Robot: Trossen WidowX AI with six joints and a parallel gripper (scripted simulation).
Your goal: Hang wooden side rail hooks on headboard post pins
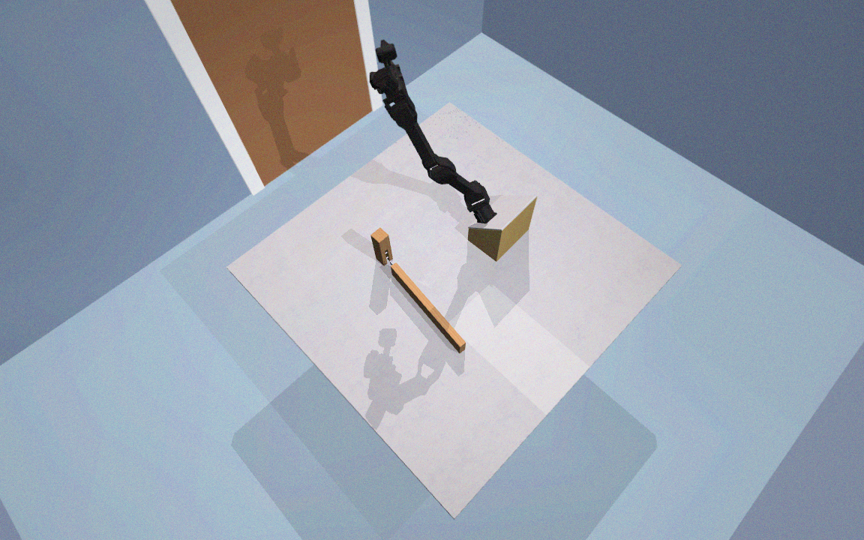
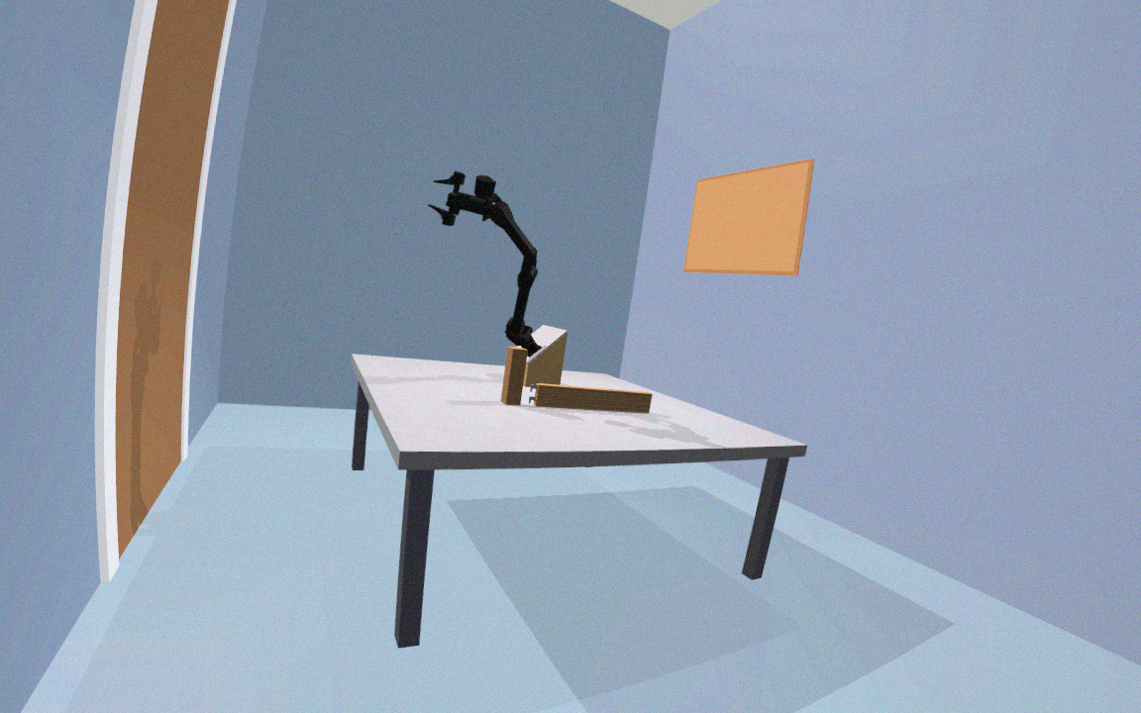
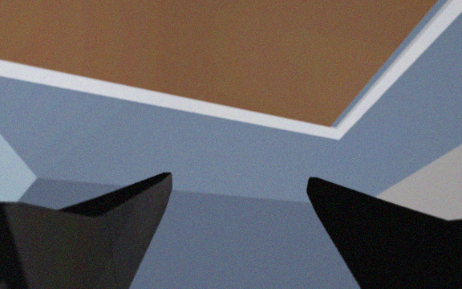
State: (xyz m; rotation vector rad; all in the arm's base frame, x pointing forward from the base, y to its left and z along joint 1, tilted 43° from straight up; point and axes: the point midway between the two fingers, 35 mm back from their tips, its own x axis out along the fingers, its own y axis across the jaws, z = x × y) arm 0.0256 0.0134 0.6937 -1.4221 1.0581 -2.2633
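The headboard post is 34 cm ahead of my gripper tip, 27 cm to the left of it and 58 cm below it.
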